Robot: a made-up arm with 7 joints.
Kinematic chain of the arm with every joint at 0, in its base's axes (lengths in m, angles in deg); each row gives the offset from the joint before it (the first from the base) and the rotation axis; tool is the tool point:
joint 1: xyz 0 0 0.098 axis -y
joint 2: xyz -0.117 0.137 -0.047 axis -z
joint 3: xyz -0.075 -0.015 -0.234 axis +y
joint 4: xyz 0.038 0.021 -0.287 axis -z
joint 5: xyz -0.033 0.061 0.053 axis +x
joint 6: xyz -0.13 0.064 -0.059 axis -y
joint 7: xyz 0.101 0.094 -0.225 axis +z
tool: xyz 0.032 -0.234 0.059
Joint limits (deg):
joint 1: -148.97..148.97
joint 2: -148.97..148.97
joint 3: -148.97..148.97
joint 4: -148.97..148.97
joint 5: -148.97..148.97
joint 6: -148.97..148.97
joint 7: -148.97..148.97
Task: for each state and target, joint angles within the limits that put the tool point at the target. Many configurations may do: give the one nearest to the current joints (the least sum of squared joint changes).
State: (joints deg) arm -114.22 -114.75 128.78 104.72 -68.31 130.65 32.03
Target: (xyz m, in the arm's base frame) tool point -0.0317 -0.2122 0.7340
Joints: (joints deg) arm -135.73 -89.53 121.29 90.79 -65.11 146.34 39.36
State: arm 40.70 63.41 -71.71 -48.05 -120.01 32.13 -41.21
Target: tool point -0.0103 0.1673 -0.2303
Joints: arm 27.47 79.74 -76.83 -48.64 -141.78 23.29 -21.40
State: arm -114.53 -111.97 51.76 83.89 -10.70 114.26 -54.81
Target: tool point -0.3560 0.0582 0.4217
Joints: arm -116.75 -112.90 20.40 91.04 -23.45 131.98 -34.50
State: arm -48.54 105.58 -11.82 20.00 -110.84 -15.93 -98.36
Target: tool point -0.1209 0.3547 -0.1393
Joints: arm -48.25 122.33 22.37 31.28 -147.38 2.63 -63.59
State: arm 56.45 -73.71 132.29 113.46 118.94 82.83 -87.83
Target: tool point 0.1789 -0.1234 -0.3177
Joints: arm 46.15 -68.12 134.87 109.60 118.33 81.30 -85.68
